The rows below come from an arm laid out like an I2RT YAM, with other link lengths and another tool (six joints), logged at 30 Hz.
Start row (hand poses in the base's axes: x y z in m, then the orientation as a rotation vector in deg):
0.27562, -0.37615, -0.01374, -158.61, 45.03, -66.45
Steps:
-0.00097, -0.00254, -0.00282, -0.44, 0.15, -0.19
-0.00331, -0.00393, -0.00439, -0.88, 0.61, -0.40
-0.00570, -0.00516, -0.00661, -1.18, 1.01, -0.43
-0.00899, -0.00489, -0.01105, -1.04, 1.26, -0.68
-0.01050, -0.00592, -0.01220, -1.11, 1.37, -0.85
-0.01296, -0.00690, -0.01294, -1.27, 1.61, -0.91
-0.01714, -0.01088, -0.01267, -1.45, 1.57, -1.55
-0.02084, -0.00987, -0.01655, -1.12, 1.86, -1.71
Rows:
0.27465, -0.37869, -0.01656, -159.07, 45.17, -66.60
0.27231, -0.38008, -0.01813, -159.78, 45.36, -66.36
0.26992, -0.38131, -0.02035, -160.33, 45.33, -66.05
0.26663, -0.38104, -0.02479, -160.40, 45.78, -65.67
0.26512, -0.38207, -0.02594, -160.53, 46.01, -65.60
0.26266, -0.38305, -0.02668, -160.85, 46.07, -65.41
0.25848, -0.38703, -0.02641, 160.85, -46.93, 65.67
0.25478, -0.38602, -0.03029, -160.86, 47.34, -65.10

